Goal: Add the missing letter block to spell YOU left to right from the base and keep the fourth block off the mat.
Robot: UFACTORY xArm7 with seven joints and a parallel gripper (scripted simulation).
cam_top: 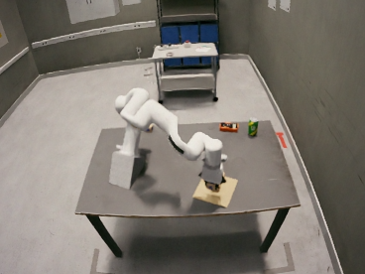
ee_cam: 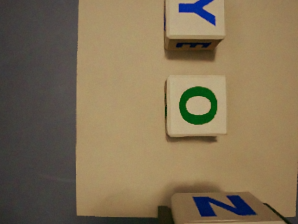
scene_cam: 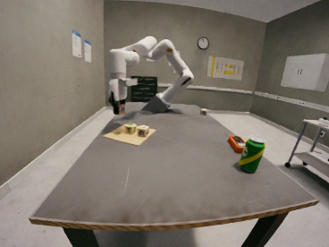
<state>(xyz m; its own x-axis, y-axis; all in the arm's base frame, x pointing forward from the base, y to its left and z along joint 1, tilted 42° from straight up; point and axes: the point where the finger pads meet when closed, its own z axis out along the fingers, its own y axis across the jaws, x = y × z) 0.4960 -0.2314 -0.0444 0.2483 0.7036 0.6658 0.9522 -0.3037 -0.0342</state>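
My hand is 2 cm short of the tan mat, 7 cm to the right of it and 12 cm above it. Also, from my hand: green can (25 cm ahead, 57 cm to the left, 6 cm below); then orange device (8 cm ahead, 60 cm to the left, 10 cm below); then block (48 cm behind, 55 cm to the left, 10 cm below).
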